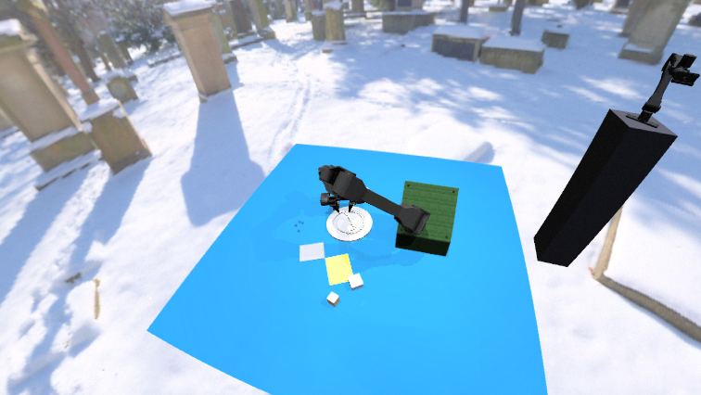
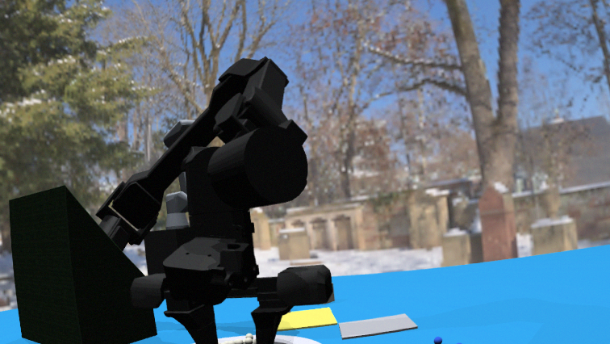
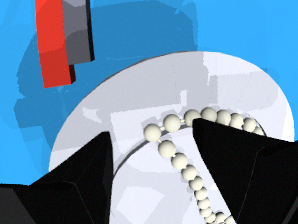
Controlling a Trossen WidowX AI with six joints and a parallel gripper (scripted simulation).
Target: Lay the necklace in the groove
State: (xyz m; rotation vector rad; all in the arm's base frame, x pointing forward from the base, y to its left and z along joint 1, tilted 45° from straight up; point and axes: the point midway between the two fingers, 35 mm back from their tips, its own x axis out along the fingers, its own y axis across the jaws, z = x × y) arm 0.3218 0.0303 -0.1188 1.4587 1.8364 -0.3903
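Right now the round white bead board is 40 mm behind my gripper tip, 50 mm to the left of it and 10 mm below it. From my gripper tip the other things lie so: red object: 60 mm ahead, 60 mm to the right, 10 mm below; grey tile: 50 mm ahead, 240 mm to the left, 20 mm below; white strip: 100 mm ahead, 230 mm to the right, 10 mm below.
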